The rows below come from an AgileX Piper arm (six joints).
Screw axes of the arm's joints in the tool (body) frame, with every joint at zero. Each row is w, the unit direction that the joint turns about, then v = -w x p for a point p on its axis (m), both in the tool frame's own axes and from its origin. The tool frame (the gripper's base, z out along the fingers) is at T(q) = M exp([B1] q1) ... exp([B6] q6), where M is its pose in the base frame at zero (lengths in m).
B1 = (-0.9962, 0, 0.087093, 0, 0.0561, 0)
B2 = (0, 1, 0, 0.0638, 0, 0.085)
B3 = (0, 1, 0, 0.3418, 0, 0.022)
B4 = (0, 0, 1, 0, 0, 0)
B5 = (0, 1, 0, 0.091, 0, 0)
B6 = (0, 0, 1, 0, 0, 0)
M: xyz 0.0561 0 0.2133 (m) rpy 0 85 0 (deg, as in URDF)
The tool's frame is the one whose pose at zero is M.
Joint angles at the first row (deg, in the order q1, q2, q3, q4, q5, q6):
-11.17 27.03 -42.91 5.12 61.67 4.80
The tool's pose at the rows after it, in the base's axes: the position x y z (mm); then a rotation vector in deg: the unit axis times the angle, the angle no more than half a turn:
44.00 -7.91 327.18 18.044 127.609 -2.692
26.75 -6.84 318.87 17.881 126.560 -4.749
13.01 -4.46 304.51 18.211 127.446 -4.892
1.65 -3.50 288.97 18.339 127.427 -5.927
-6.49 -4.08 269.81 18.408 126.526 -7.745
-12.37 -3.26 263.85 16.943 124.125 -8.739
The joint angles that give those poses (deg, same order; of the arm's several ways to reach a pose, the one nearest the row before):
-11.17 21.96 -40.37 0.54 62.27 4.91
-11.17 17.04 -38.62 -1.07 64.34 4.90
-11.17 12.60 -36.12 -1.27 67.19 5.02
-11.17 8.00 -33.22 -2.10 68.88 5.02
-11.17 2.95 -29.32 -3.55 69.14 5.02
-11.17 -0.46 -28.04 -3.78 68.66 3.92

